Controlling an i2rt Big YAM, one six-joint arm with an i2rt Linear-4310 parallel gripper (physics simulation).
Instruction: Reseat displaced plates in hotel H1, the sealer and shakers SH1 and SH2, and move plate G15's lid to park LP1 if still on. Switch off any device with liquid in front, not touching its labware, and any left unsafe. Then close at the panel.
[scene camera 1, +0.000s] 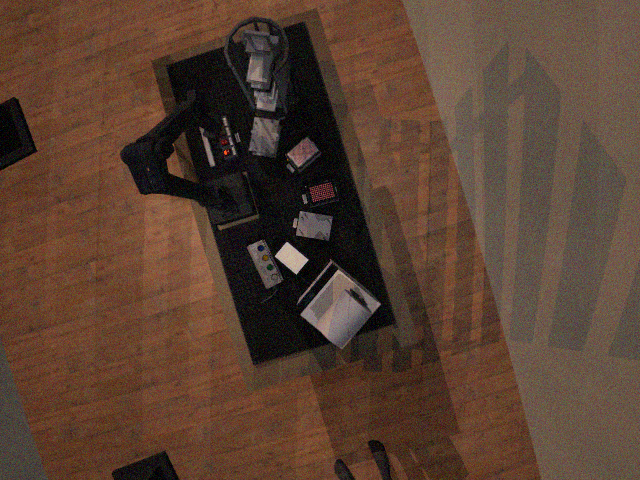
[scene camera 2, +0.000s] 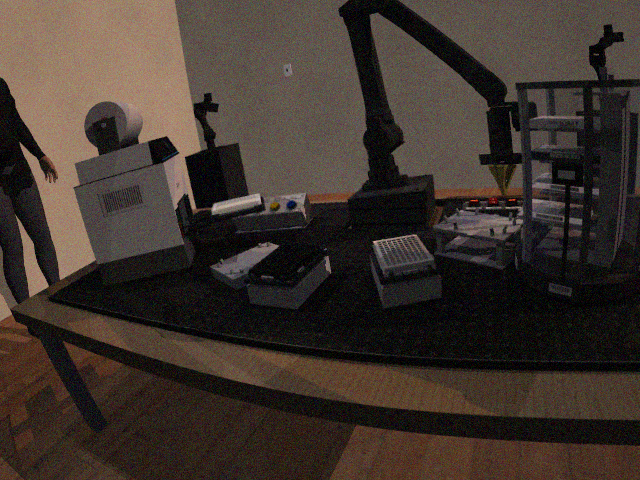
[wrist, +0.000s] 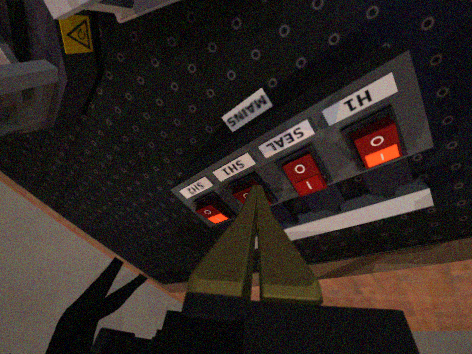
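Where they show: gripper, fingertip midpoint: (scene camera 1: 224, 133) (scene camera 2: 504, 195) (wrist: 256, 190); arm's base at its link origin: (scene camera 1: 225, 203) (scene camera 2: 386, 185).
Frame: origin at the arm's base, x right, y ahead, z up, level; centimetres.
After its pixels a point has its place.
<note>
My gripper (scene camera 2: 504, 192) {x -31.1, y 12.2, z -1.1 cm} (wrist: 256, 190) {x -31.1, y 12.2, z -1.1 cm} is shut and empty, fingertips pointing down at the SH1 switch (wrist: 243, 195) {x -33.6, y 11.5, z -2.8 cm}, which they partly hide; its lamp state cannot be told. On the mains strip (wrist: 419, 107) {x -20.6, y 10.0, z -4.0 cm}, the SEAL switch (wrist: 304, 174) {x -28.4, y 10.3, z -3.1 cm} is unlit; the H1 switch (wrist: 377, 142) {x -23.5, y 10.0, z -2.8 cm} and SH2 switch (wrist: 212, 213) {x -38.2, y 11.3, z -3.0 cm} glow orange. The tall plate hotel (scene camera 1: 285, 46) {x -38.0, y 50.9, z 24.3 cm} (scene camera 2: 526, 175) {x -29.9, y 43.8, z 10.9 cm} holds several plates. The white sealer (scene camera 1: 336, 320) {x 58.5, y 28.8, z 37.0 cm} (scene camera 2: 134, 222) {x 53.0, y 39.5, z 7.2 cm} shows no lit indicator. Two block-like devices carry a dark-framed plate (scene camera 1: 321, 192) {x 13.1, y 43.1, z -1.3 cm} (scene camera 2: 289, 264) {x 11.0, y 47.0, z -1.1 cm} and a gridded plate (scene camera 1: 303, 153) {x -7.1, y 42.7, z -1.1 cm} (scene camera 2: 403, 253) {x -8.4, y 44.0, z -1.2 cm}. Their labels, the lid and any liquid cannot be made out.
A clear-legged stand (scene camera 1: 265, 136) {x -22.3, y 29.5, z -2.0 cm} (scene camera 2: 478, 224) {x -22.7, y 29.5, z -2.0 cm} is beside the hotel. A low silver unit (scene camera 1: 314, 225) {x 25.7, y 33.9, z -5.6 cm} (scene camera 2: 242, 264) {x 26.8, y 36.6, z -5.5 cm} lies near the sealer. The button panel (scene camera 1: 273, 280) {x 41.5, y 6.2, z -1.0 cm} (scene camera 2: 268, 223) {x 33.6, y 7.0, z -6.3 cm} has a white slab (scene camera 1: 292, 257) {x 35.5, y 19.3, z 4.0 cm} (scene camera 2: 237, 205) {x 33.3, y 22.2, z 3.9 cm} beside it. A white bar (wrist: 362, 215) {x -27.5, y 0.2, z -6.4 cm} runs along the switches.
</note>
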